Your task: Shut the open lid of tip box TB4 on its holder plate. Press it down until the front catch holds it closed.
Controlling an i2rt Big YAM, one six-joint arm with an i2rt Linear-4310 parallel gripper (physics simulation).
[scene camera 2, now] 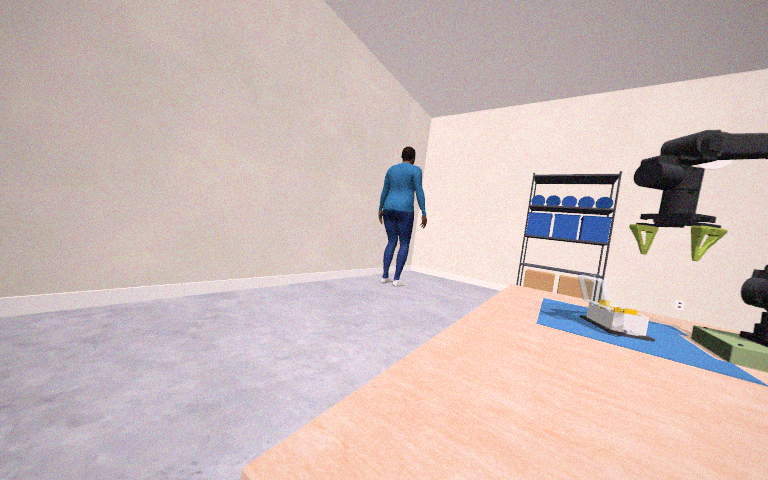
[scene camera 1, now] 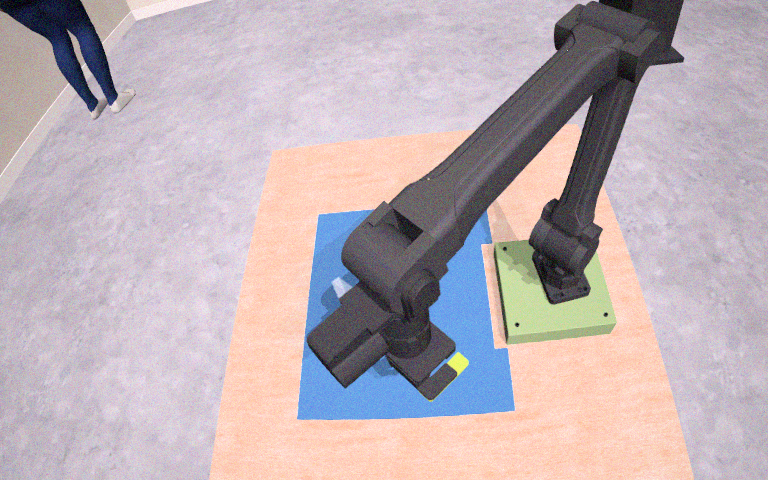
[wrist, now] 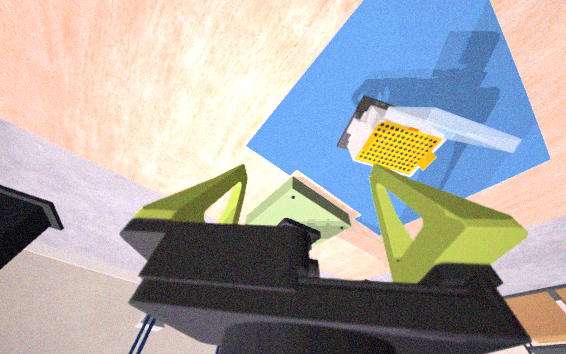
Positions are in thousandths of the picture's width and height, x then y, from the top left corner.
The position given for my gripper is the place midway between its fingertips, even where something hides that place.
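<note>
A clear lid (wrist: 769, 343) is visible, as is a yellow perforated tip rack (wrist: 695, 414) resting on a white tip box (scene camera 2: 809, 676). My gripper (scene camera 1: 537, 759), open and holding nothing, can be seen in scene camera 2 (scene camera 2: 869, 536) and the wrist view (wrist: 542, 482) too.
</note>
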